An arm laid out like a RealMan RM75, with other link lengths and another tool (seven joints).
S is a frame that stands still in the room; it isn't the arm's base.
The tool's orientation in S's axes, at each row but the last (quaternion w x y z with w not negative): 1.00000 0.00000 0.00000 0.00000; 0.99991 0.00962 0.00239 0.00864; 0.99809 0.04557 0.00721 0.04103; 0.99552 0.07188 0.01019 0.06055; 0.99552 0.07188 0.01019 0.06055; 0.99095 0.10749 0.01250 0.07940; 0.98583 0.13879 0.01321 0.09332; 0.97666 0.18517 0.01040 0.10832; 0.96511 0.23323 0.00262 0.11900; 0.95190 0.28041 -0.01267 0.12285
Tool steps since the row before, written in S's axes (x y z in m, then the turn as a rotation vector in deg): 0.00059 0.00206 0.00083 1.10 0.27 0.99; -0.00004 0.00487 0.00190 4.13 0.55 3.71; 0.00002 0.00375 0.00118 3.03 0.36 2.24; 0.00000 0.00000 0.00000 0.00 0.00 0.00; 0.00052 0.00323 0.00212 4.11 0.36 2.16; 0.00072 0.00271 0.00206 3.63 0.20 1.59; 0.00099 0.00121 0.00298 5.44 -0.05 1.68; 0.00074 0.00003 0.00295 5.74 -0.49 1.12; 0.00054 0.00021 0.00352 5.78 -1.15 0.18; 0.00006 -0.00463 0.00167 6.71 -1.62 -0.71
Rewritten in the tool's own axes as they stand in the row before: 0.00059 0.00206 0.00083 1.10 0.27 0.99; 0.00004 0.00491 0.00181 4.12 0.55 3.72; 0.00032 0.00383 0.00084 3.03 0.32 2.25; 0.00000 0.00000 0.00000 0.00 0.00 0.00; 0.00089 0.00342 0.00165 4.10 0.18 2.21; 0.00113 0.00294 0.00147 3.60 -0.03 1.66; 0.00120 0.00179 0.00259 5.33 -0.56 1.91; 0.00079 0.00095 0.00278 5.52 -1.23 1.57; 0.00075 0.00164 0.00308 5.36 -2.23 1.03; -0.00084 -0.00289 0.00390 6.07 -3.31 0.57
